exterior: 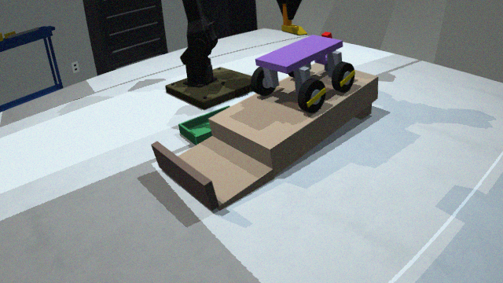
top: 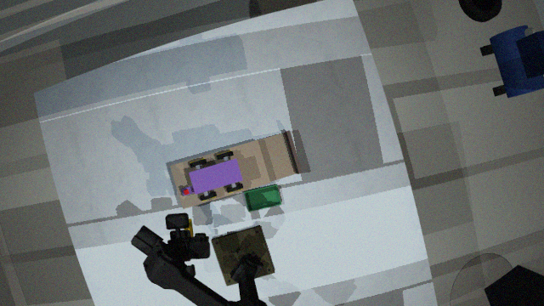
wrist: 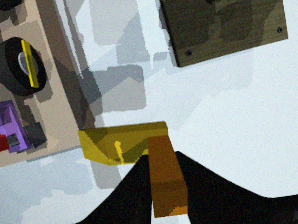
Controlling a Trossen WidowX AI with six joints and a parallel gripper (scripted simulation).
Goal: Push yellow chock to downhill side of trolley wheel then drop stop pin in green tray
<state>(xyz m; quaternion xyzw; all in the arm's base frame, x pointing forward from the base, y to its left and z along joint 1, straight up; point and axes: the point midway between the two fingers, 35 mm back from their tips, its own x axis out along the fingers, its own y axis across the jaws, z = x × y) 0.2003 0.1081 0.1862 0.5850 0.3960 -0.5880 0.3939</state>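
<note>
My gripper tip is now 2 cm short of the yellow chock, 1 cm to the left of it and 1 cm above it. From my gripper tip the other things lie so: red-headed stop pin: 13 cm ahead, 5 cm to the right, 5 cm below; tan ramp: 17 cm to the right, 13 cm below, 13 cm ahead; purple-decked trolley: 16 cm to the right, 13 cm ahead, 6 cm below.
</note>
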